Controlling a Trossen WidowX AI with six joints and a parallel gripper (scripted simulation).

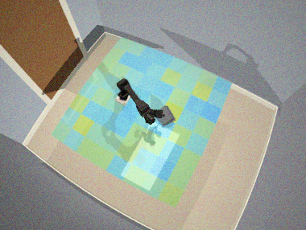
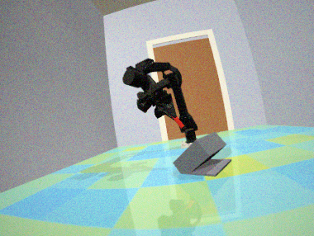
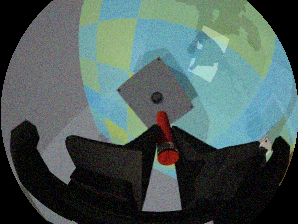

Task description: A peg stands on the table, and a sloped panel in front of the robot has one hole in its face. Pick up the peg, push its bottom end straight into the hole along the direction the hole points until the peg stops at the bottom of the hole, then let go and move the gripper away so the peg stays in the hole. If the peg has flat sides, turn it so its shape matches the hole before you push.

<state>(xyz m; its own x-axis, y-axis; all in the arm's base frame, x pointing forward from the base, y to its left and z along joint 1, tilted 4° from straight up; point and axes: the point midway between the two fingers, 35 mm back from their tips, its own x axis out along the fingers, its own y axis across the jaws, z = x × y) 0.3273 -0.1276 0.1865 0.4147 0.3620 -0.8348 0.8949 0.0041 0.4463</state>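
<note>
Right now the sloped panel is 12 cm below my gripper tip, 6 cm ahead of it and 5 cm to the left of it. Round my gripper tip: flat grey base plate (16 cm below, 7 cm ahead, 6 cm to the left); then red peg (1 cm to the right, 1 cm behind, 1 cm above).
</note>
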